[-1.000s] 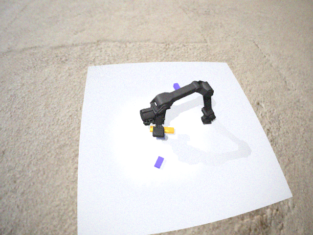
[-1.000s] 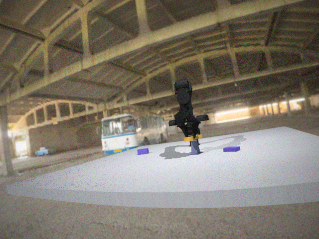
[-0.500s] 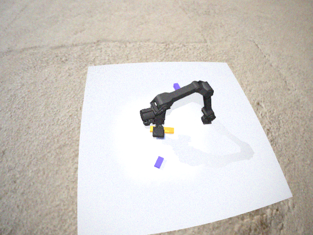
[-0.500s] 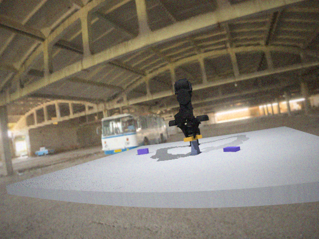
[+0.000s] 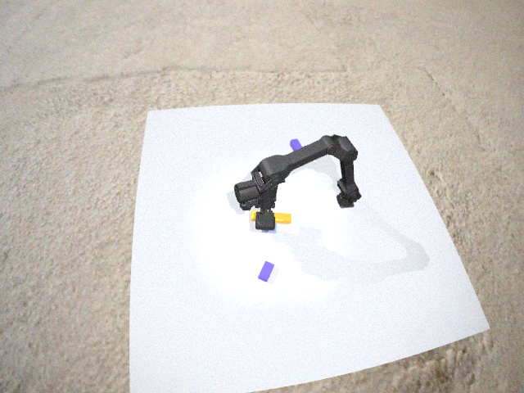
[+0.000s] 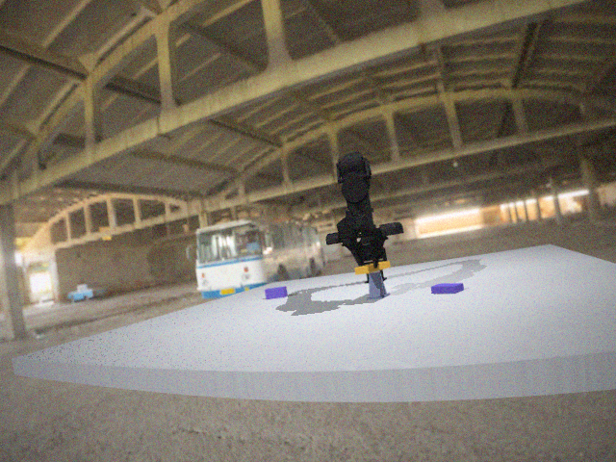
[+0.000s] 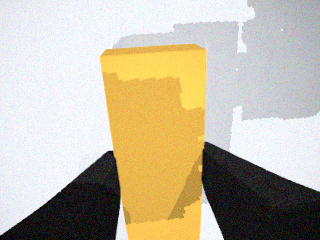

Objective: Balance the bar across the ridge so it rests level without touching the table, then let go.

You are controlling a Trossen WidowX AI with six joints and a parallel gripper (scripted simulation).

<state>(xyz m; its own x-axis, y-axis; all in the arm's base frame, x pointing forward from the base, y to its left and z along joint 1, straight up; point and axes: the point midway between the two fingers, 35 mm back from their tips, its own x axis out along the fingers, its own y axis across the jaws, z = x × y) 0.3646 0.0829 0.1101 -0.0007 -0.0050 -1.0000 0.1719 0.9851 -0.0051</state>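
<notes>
Now: gripper tip 30 mm past the bar.
</notes>
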